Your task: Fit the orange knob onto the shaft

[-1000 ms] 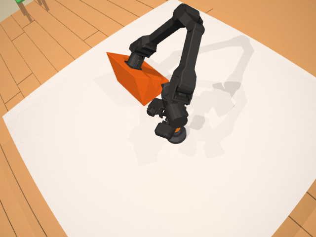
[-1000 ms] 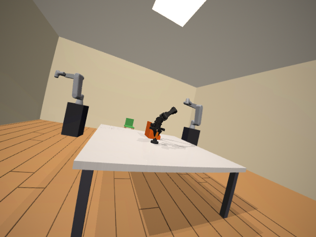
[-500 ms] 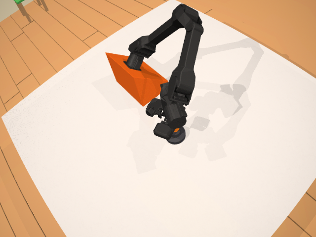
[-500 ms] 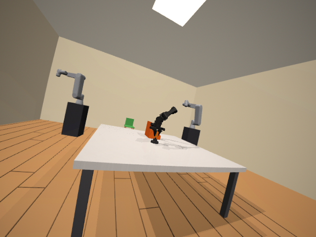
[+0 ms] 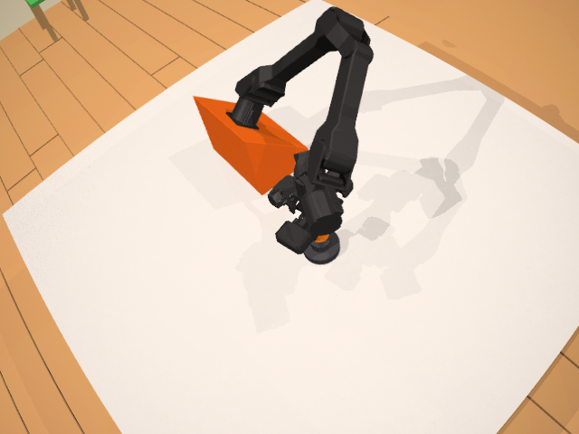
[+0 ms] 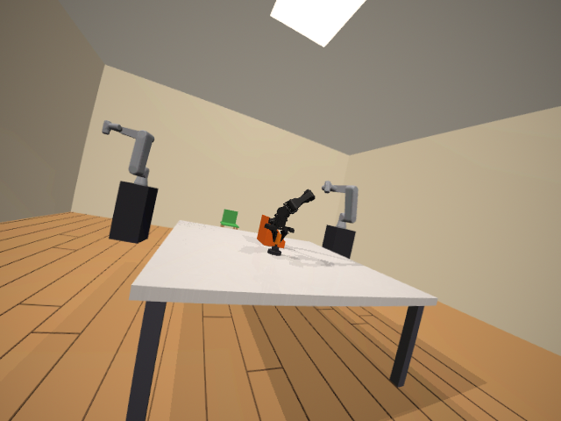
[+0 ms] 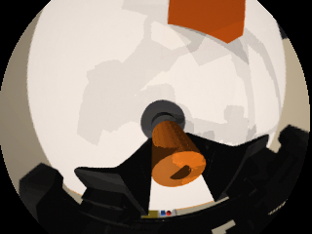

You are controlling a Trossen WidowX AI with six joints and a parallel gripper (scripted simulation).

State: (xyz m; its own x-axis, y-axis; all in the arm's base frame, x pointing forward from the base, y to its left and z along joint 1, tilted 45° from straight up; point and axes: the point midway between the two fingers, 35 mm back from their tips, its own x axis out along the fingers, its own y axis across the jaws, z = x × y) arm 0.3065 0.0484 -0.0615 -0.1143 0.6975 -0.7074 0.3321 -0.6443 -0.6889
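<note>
The orange knob lies 2 cm above my gripper tip. The rest, counted from my gripper tip: round pedestal 4 cm below.
</note>
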